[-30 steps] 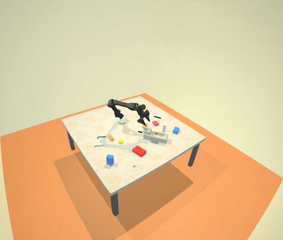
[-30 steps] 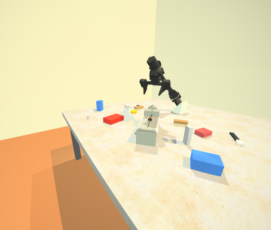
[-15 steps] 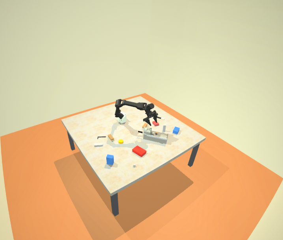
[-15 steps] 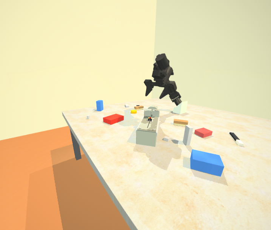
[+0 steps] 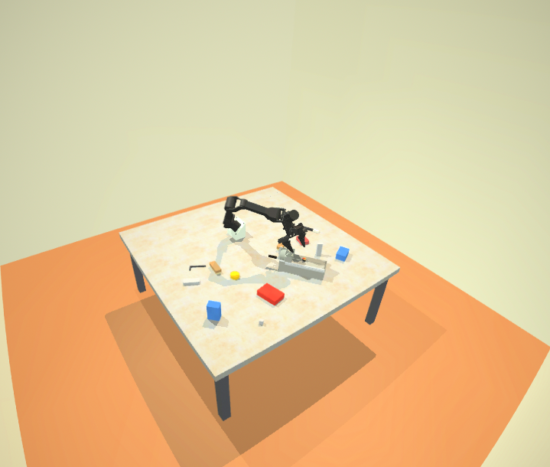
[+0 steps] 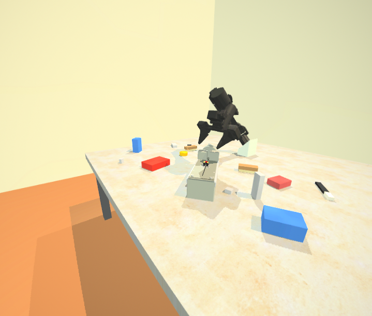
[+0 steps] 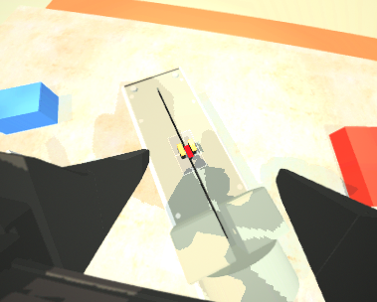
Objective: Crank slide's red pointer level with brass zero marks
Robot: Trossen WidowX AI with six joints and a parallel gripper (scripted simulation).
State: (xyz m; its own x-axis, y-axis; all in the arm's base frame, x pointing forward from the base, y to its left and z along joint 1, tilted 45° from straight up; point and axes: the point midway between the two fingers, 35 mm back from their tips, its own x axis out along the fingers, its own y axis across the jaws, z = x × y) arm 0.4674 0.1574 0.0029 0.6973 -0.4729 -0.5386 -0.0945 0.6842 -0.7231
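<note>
My gripper tip is 10 cm past the crank, 8 cm to the left of it and 7 cm above it. The rest, counted from my gripper tip: brown crank handle: 11 cm behind, 9 cm to the right, 8 cm below; red pointer: 2 cm ahead, 2 cm to the left, 6 cm below; small red block: 20 cm behind, 22 cm to the left, 13 cm below.
</note>
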